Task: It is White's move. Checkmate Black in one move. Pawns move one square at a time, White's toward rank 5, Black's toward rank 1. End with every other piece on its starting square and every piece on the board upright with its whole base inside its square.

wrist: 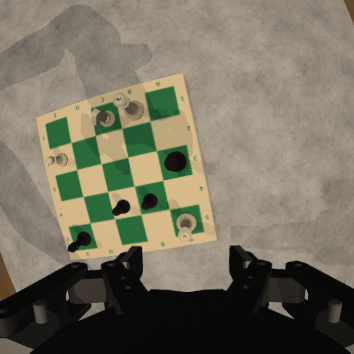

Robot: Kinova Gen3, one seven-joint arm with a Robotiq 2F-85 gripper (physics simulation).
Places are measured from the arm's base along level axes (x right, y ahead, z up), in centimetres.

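Pixels of known places: gripper, fingertip midpoint: (185, 258).
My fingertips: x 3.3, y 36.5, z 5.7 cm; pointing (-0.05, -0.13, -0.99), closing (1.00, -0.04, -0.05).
Behind a point stands the place of what it marks.
In the wrist view my gripper (185, 258) {x 3.3, y 36.5, z 5.7 cm} is open and empty, just off the row-5 edge near a pale piece with a round top (186, 223) {x 3.0, y 36.0, z -4.1 cm}. That piece stands upright, its base inside A5. The white king (133, 108) {x -2.5, y 49.9, z -4.3 cm} stands on B1 and the white knight (104, 118) {x -6.3, y 49.1, z -4.6 cm} on C1. A small white pawn (61, 159) {x -13.4, y 44.5, z -5.4 cm} is on E2. A large black piece (175, 161) {x 2.4, y 43.4, z -0.6 cm}, seen from above, is on A3. One black pawn (149, 201) {x -1.2, y 38.8, z -4.1 cm} stands on B4 and another (122, 207) {x -4.9, y 37.9, z -5.0 cm} on C4. A slender black piece (83, 238) {x -11.4, y 33.4, z -5.4 cm} is on E5; its type is unclear.
The green and cream board (209, 220) {x 5.9, y 35.5, z -6.3 cm} lies turned slightly on a grey mottled table top (280, 125) {x 15.7, y 47.3, z -6.9 cm}. Column A is at the right and row 1 at the far side. Shadows fall across the table and the board's left part. Brown edges show at the frame's corners.
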